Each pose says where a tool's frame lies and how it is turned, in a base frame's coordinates. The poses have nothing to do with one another.
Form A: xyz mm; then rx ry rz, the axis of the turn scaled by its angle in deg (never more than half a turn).
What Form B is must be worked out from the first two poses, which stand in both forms.
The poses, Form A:
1: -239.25 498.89 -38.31 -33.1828 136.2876 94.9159
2: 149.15 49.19 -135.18 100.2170 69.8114 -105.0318
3: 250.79 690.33 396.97 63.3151 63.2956 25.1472
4: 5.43 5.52 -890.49 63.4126 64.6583 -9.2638
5: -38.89 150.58 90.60 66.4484 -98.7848 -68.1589
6: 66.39 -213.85 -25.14 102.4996 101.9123 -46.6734
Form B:
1: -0.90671 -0.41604 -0.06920 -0.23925; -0.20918 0.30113 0.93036 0.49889; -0.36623 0.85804 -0.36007 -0.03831; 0 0 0 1
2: -0.19281 0.73603 -0.64891 0.14915; 0.31333 -0.58051 -0.75155 0.04919; -0.92987 -0.34823 -0.11869 -0.13518; 0 0 0 1
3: 0.43558 0.21757 0.87346 0.25079; 0.75768 0.43528 -0.48626 0.69033; -0.48600 0.87361 0.02475 0.39697; 0 0 0 1
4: 0.47588 0.60542 0.63796 0.00543; 0.40194 0.49548 -0.77003 0.00552; -0.78229 0.62287 -0.00755 -0.89049; 0 0 0 1
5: -0.32682 -0.26697 -0.90660 -0.03889; -0.94232 0.16535 0.29101 0.15058; 0.07222 0.94941 -0.30561 0.09060; 0 0 0 1
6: -0.02498 0.99694 -0.07414 0.06639; 0.70738 -0.03478 -0.70598 -0.21385; -0.70640 -0.07008 -0.70434 -0.02514; 0 0 0 1
